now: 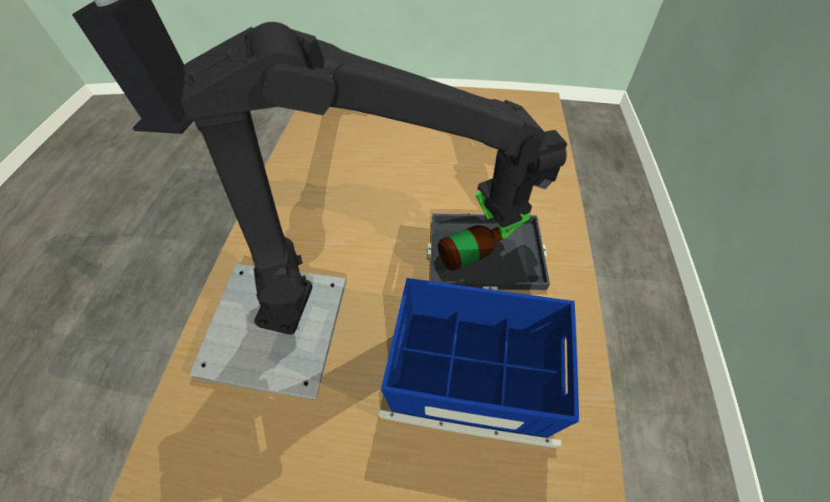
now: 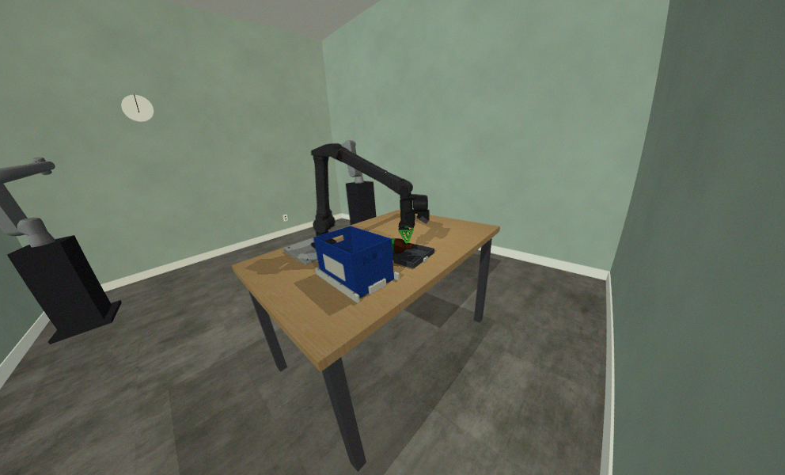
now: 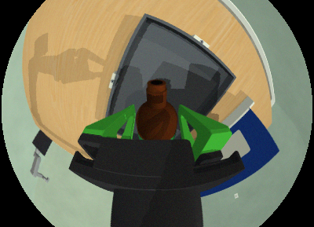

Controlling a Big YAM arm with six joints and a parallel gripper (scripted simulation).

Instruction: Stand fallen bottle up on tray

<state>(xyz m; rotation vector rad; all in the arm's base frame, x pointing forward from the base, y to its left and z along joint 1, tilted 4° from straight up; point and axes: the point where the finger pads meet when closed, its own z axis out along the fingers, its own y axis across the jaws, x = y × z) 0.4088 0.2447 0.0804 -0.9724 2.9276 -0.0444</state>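
The brown bottle is 40 mm behind my hand, 30 mm to the right of it and 40 mm below it. Round my hand: blue crate 10 mm behind, 310 mm to the right, 10 mm above; dark grey tray 10 mm behind, 20 mm to the right, 70 mm below.
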